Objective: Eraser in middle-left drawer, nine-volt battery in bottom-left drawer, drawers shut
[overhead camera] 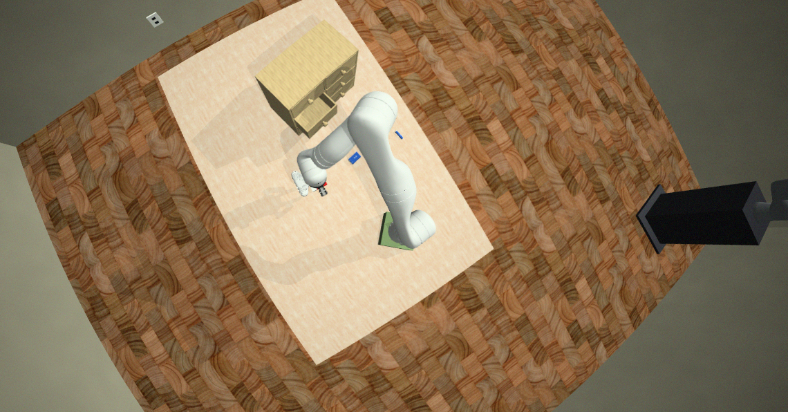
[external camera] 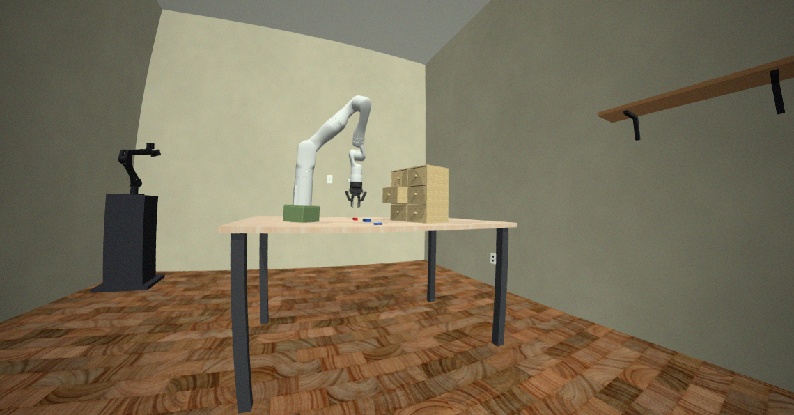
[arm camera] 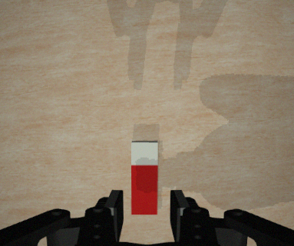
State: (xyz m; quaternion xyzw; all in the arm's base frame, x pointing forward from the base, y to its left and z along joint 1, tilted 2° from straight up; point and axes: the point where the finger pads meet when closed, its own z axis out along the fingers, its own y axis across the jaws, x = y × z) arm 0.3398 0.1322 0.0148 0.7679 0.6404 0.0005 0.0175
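Right now the red eraser is 9 cm below my hand and 1 cm to the left of it. The rest, counted from my hand: blue nine-volt battery 17 cm to the right, 8 cm below; then thin blue stick 39 cm to the right, 9 cm below, 3 cm behind.
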